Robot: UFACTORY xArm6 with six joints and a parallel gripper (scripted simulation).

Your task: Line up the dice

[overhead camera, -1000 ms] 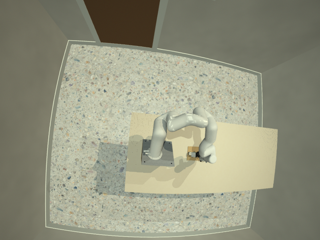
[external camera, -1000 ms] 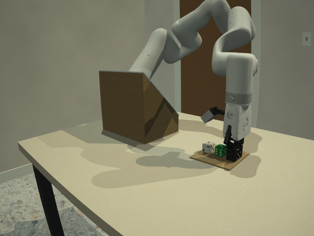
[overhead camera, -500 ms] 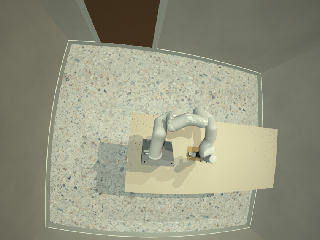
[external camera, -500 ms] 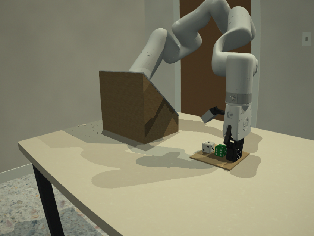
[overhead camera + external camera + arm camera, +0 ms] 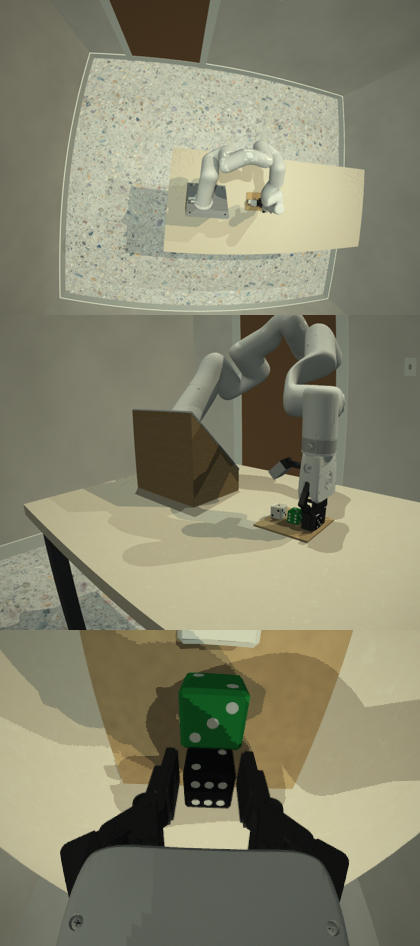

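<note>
Right now my hand is 1 cm above the black die. Round my hand: white die (9 cm behind, 1 cm to the left, 1 cm below); then green die (5 cm behind, 1 cm to the left, 1 cm below); then brown mat (5 cm behind, 2 cm below, 1 cm to the left).
</note>
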